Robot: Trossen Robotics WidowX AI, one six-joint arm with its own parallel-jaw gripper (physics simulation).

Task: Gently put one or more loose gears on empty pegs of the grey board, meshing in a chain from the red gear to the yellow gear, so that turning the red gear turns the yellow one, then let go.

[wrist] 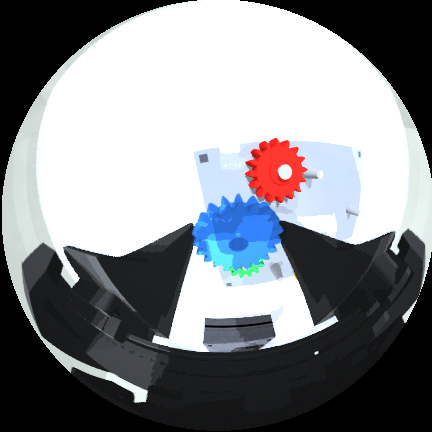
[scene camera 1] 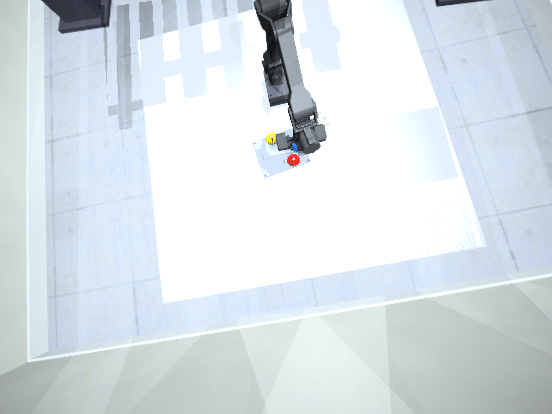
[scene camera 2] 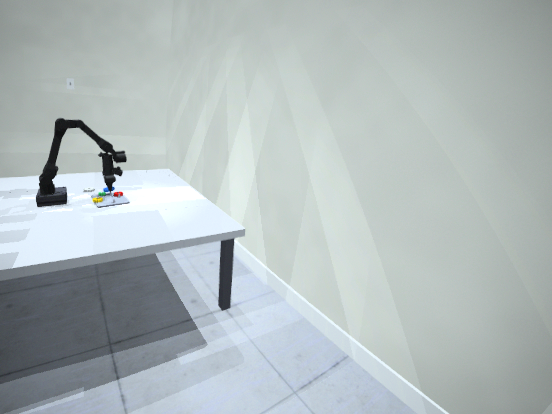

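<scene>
There is a blue gear (wrist: 238,233) here, and it is my gripper (wrist: 236,227) that grips it.
</scene>
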